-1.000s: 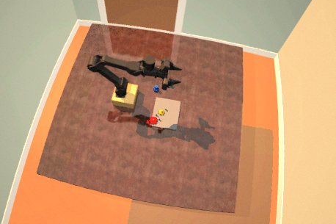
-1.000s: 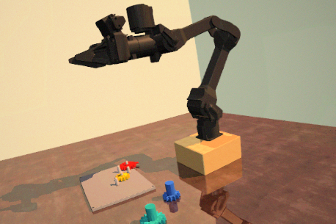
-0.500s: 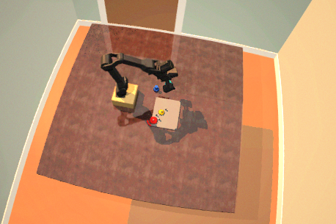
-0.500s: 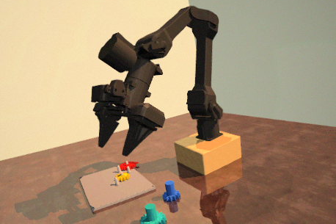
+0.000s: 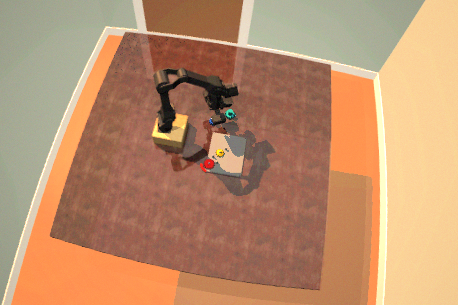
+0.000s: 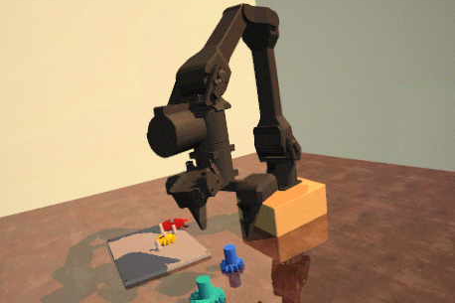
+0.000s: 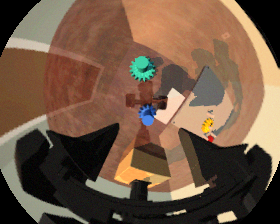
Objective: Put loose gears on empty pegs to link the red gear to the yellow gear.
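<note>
Now: the blue gear 50 mm below my gripper tip. Also, from my gripper tip: teal gear: 80 mm ahead, 50 mm to the left, 50 mm below; then yellow gear: 50 mm ahead, 170 mm to the right, 50 mm below; then red gear: 240 mm to the right, 50 mm below.
</note>
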